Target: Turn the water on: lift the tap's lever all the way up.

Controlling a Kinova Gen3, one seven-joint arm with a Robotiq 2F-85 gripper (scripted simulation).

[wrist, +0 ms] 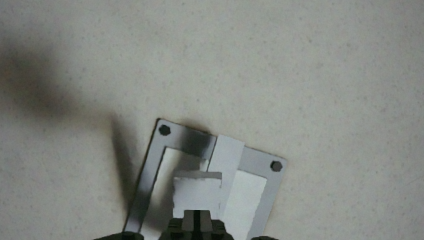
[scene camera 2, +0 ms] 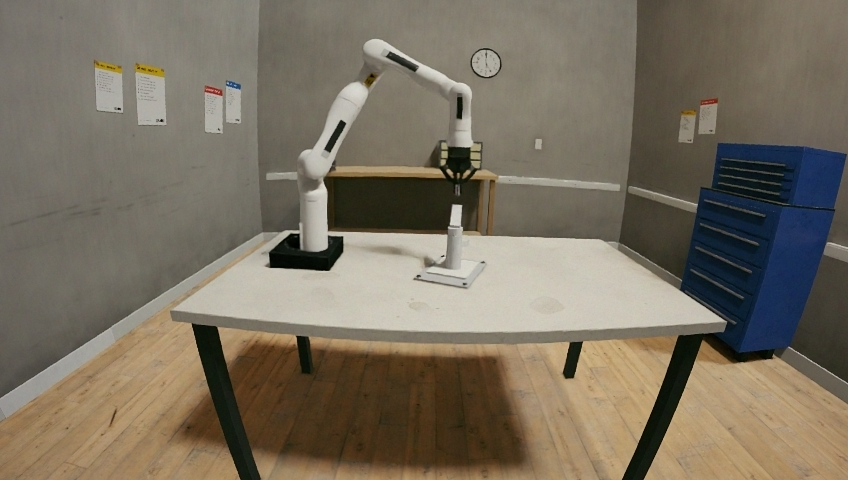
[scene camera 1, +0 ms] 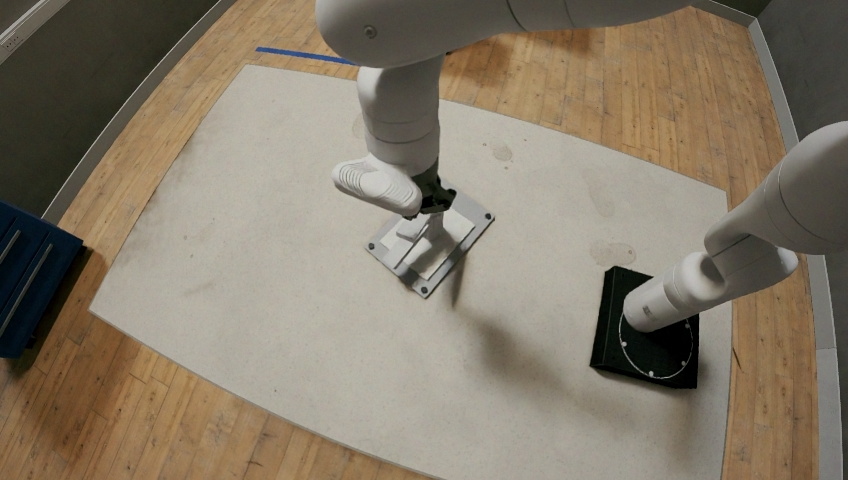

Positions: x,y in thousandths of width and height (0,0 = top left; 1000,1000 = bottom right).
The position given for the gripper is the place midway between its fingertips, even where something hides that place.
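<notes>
Gripper at (scene camera 1: 484,447) and (scene camera 2: 540,407). Tap lever (wrist: 456,794).
</notes>
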